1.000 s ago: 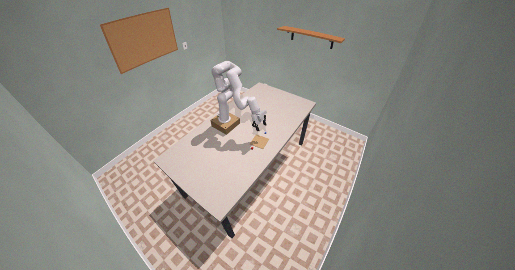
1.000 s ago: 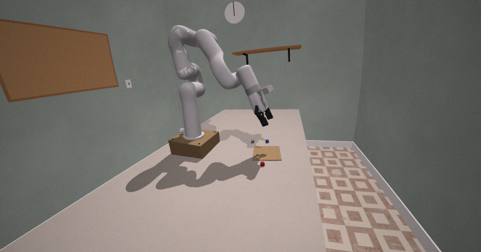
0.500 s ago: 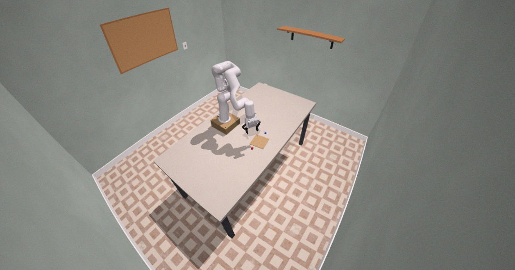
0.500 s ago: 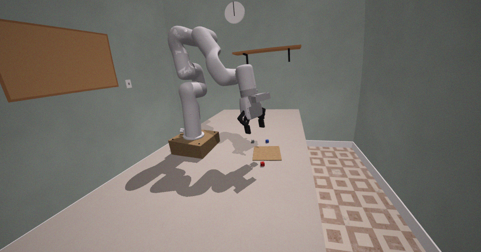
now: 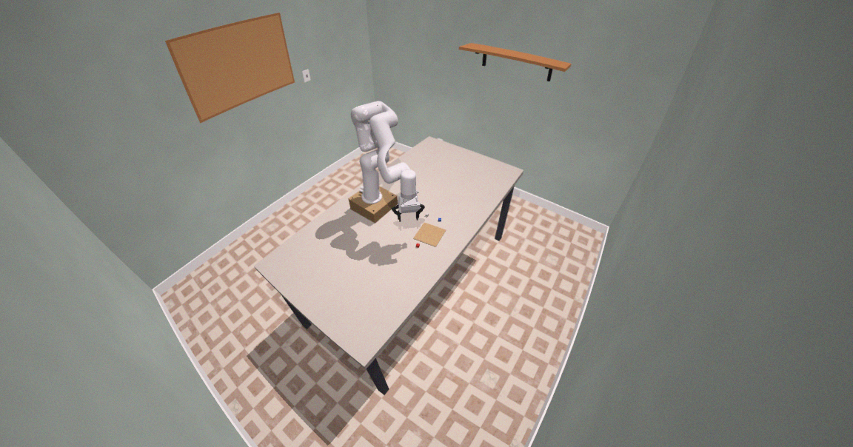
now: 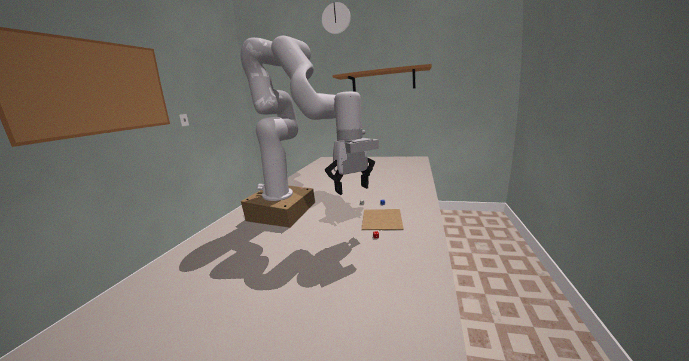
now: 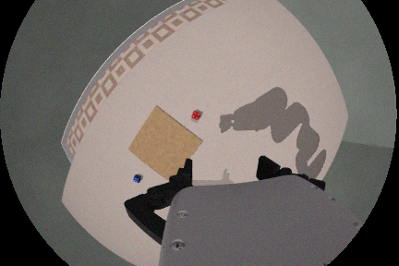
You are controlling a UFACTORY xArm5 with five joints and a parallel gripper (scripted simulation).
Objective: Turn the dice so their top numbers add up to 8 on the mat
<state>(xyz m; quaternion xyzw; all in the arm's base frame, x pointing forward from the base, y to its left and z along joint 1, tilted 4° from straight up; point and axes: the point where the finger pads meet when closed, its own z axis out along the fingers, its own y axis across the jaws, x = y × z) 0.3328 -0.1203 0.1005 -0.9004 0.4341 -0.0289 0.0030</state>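
Now: the white die 210 mm to the left of my hand and 150 mm below it. Also, from my hand: blue die: 80 mm ahead, 210 mm to the left, 150 mm below; tan mat: 90 mm ahead, 80 mm to the left, 160 mm below; red die: 70 mm ahead, 30 mm to the right, 150 mm below.
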